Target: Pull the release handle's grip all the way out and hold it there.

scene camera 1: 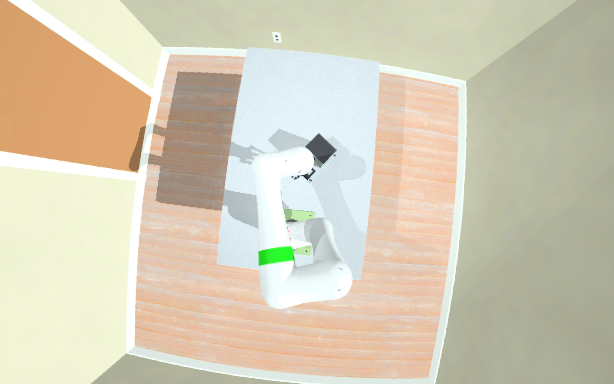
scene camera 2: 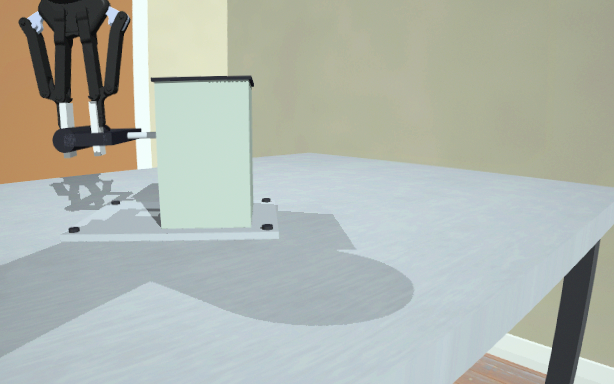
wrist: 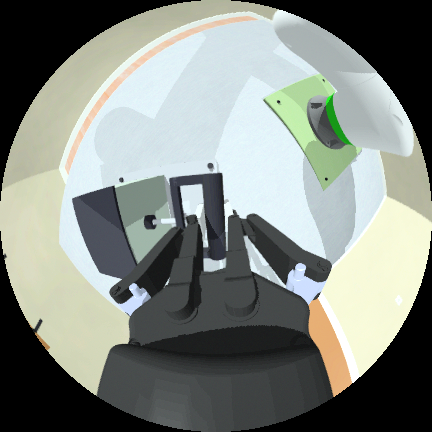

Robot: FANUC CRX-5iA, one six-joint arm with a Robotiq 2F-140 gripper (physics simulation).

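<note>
The release handle's grip is a dark round bar (scene camera 2: 65,140) (wrist: 215,200) on a dark open frame. A thin light rod (scene camera 2: 141,135) (wrist: 166,221) joins the frame to the pale green housing (scene camera 2: 205,155) (wrist: 145,212). A stretch of rod shows between frame and housing, with a black collar (wrist: 150,222) at the housing in the wrist view. My gripper (scene camera 2: 83,142) (wrist: 214,209) points down and is shut on the grip bar, one light finger pad on each side. The pad tips reach below the bar. In scene camera 1, my arm partly hides the handle.
The housing has a dark top (scene camera 1: 320,149) and stands on a light base plate (scene camera 2: 170,237) with black bolts, on the pale table (scene camera 1: 310,90) (scene camera 2: 425,210). The arm (scene camera 1: 270,210) reaches over the table from its green mounting plate (wrist: 290,97). A wall stands behind the table.
</note>
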